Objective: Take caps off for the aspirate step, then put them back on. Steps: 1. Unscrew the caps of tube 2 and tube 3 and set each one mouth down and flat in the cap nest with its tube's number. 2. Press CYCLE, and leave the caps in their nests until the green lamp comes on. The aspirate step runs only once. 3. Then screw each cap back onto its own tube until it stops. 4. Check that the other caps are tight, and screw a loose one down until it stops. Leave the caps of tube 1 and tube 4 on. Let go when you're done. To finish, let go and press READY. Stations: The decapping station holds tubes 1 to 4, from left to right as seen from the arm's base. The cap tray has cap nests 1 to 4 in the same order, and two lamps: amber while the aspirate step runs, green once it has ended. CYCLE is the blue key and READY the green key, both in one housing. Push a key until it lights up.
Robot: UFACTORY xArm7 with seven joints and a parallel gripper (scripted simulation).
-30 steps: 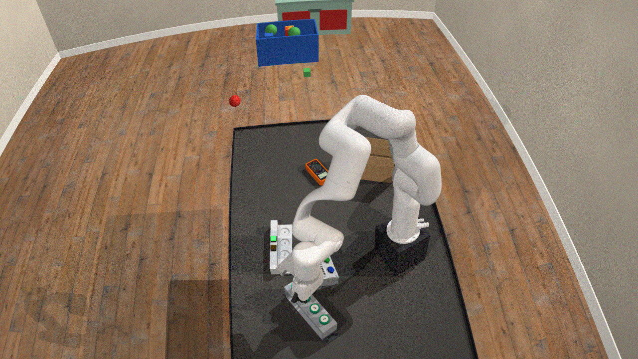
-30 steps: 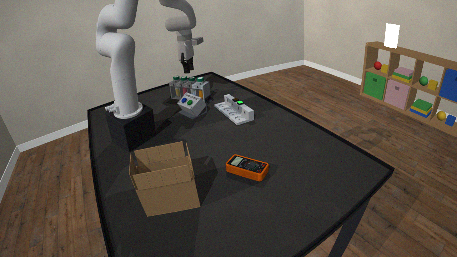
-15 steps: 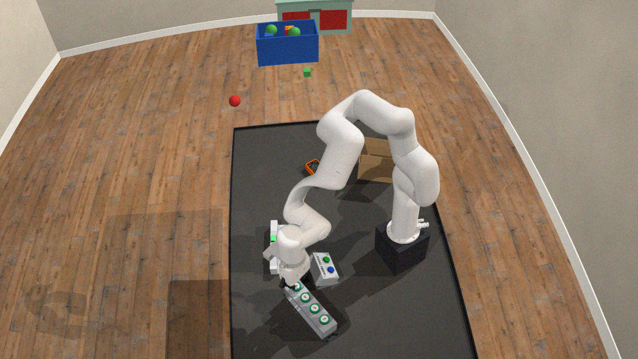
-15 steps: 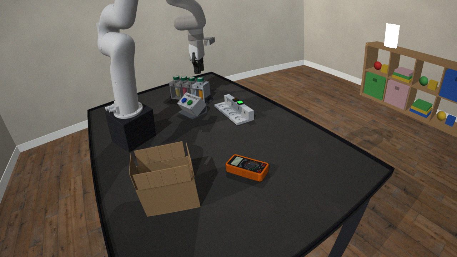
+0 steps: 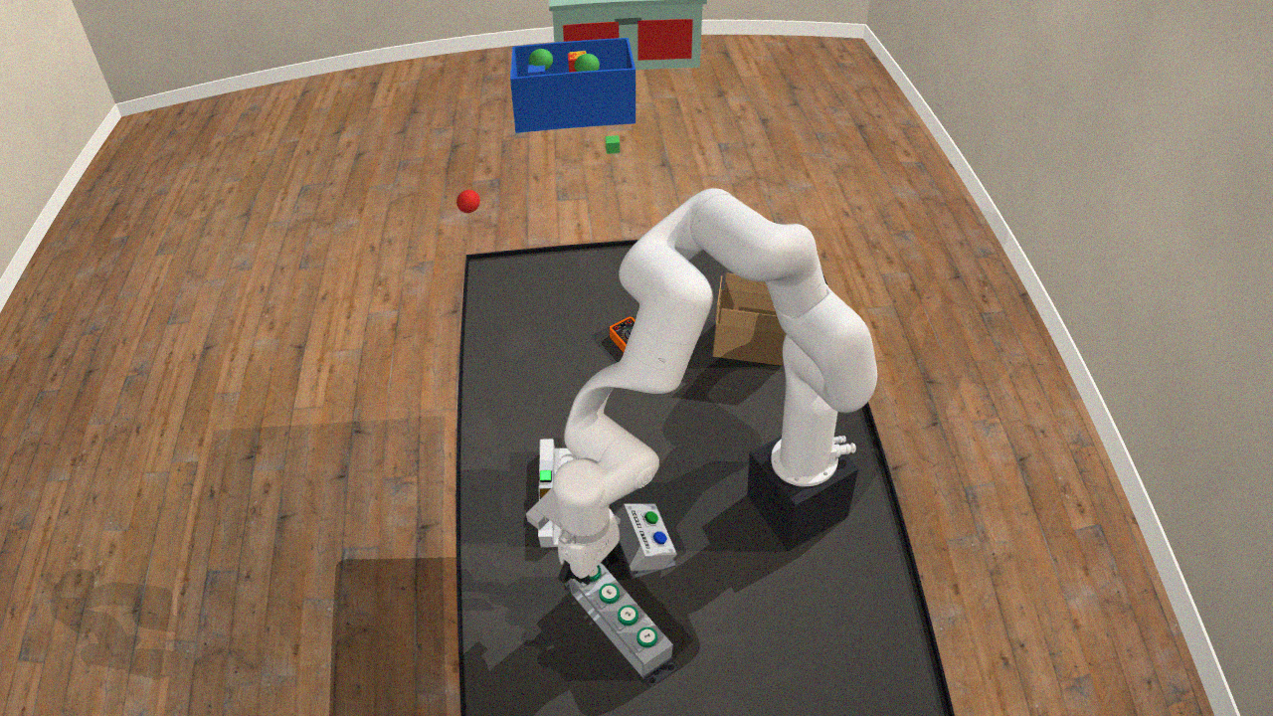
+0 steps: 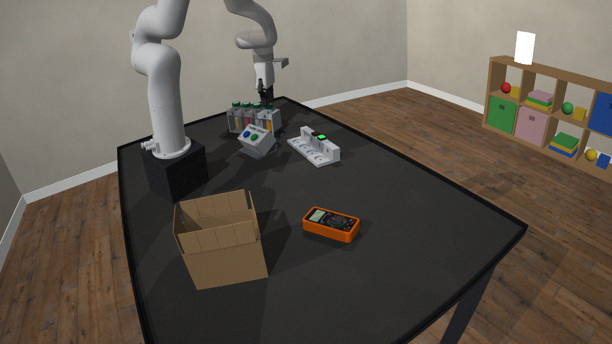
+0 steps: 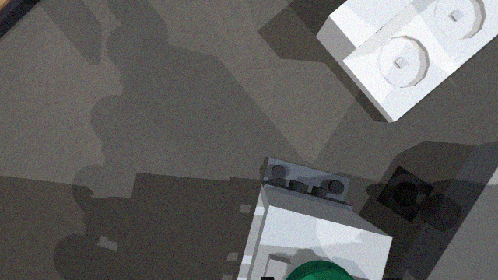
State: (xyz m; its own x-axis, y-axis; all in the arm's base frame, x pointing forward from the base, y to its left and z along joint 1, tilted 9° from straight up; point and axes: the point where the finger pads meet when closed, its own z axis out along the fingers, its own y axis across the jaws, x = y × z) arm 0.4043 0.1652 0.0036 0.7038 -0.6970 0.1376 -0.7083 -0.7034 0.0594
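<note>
Now: the cap 30 mm below my hand. From my hand the other things lie so: blue key: 130 mm behind, 80 mm to the right, 80 mm below; then green key: 120 mm to the right, 120 mm behind, 80 mm below; then key housing: 110 mm behind, 100 mm to the right, 90 mm below.
</note>
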